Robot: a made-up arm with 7 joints.
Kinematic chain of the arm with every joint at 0, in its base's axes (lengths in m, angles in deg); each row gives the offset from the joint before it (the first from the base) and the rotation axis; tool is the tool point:
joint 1: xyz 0 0.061 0 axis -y
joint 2: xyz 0 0.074 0 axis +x
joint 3: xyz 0 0 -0.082 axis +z
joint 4: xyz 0 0 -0.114 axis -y
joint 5: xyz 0 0 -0.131 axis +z
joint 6: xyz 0 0 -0.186 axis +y
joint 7: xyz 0 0 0 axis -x
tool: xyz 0 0 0
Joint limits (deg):
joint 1: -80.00..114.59
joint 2: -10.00..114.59
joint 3: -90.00..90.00
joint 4: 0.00..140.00
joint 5: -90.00..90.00
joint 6: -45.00..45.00
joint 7: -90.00..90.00
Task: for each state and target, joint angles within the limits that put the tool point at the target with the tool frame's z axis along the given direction. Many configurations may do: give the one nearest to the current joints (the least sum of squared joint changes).
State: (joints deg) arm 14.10 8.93 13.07 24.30 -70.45 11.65 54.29
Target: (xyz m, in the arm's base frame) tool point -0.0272 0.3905 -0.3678 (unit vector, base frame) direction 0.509 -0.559 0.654
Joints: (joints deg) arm -41.12 16.43 36.14 59.86 -84.61 23.04 43.74
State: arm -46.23 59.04 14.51 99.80 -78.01 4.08 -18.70
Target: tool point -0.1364 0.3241 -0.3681 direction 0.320 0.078 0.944
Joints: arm -65.50 47.81 -15.67 65.79 -84.18 -19.78 2.95
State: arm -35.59 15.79 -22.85 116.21 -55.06 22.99 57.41
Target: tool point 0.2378 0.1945 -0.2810 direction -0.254 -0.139 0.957
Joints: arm -18.70 26.75 -5.86 89.93 -58.62 23.95 51.34
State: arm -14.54 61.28 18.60 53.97 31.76 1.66 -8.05
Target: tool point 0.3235 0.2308 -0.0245 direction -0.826 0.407 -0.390
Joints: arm 12.69 53.31 -3.49 101.36 30.29 -12.28 9.00
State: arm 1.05 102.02 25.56 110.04 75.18 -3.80 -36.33
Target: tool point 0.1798 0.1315 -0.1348 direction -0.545 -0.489 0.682
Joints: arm -20.52 114.59 -14.57 135.34 90.00 42.84 -53.74
